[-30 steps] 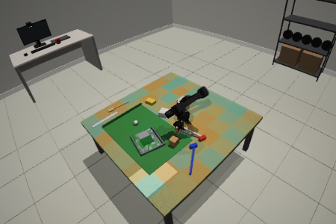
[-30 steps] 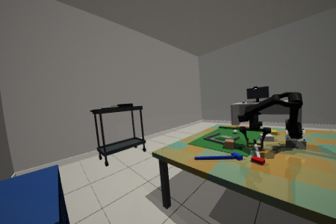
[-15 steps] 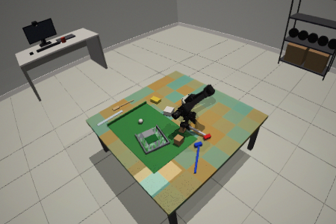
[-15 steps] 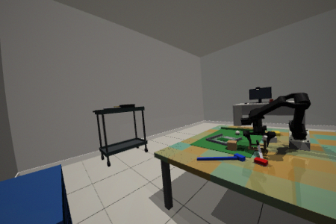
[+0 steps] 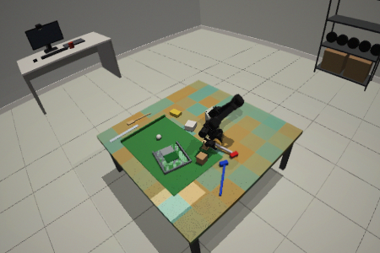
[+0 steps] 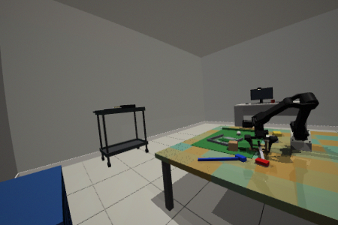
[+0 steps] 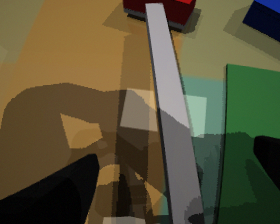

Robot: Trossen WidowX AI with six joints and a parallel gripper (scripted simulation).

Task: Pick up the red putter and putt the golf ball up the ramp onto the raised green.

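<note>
My gripper tip is 47 cm to the left of the white golf ball, 20 cm short of it and 1 cm above it. From my gripper tip the other things lie so: blue putter (20 cm ahead, 18 cm to the left, 2 cm below); yellow block (59 cm to the right, 13 cm behind, 2 cm below); white block (35 cm to the right, 7 cm behind, 1 cm below).
</note>
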